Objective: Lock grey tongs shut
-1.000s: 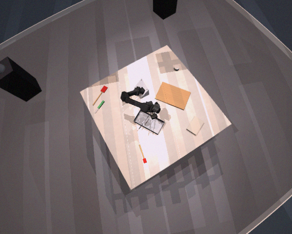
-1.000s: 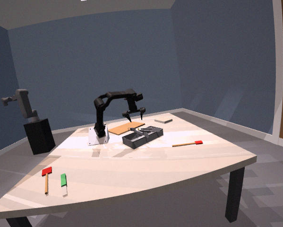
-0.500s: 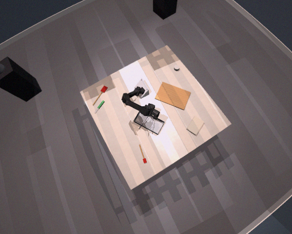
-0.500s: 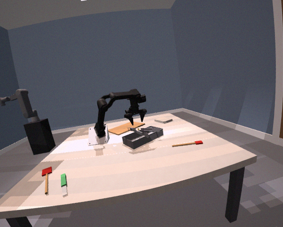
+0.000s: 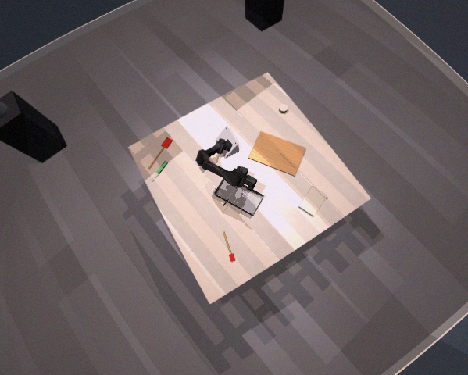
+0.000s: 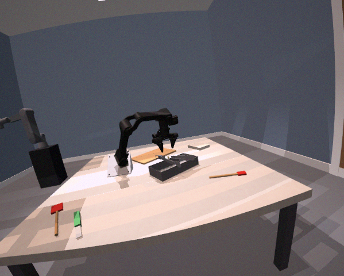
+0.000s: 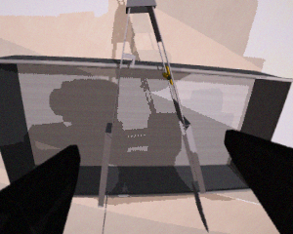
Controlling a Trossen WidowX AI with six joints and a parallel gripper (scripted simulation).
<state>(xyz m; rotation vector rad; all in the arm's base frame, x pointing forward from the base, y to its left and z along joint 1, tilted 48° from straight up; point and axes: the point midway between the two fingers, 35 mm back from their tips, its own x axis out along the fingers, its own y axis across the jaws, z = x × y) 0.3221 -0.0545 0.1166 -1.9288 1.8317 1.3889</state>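
Right now my gripper tip is 100 mm above the roasting tin, 30 mm to the left of it and 20 mm short of it. From my gripper tip the other things lie so: flat white slab 360 mm ahead, 340 mm to the left, 120 mm below; wooden board 380 mm to the left, 120 mm below, 70 mm behind; white disc 660 mm to the left, 330 mm behind, 110 mm below.
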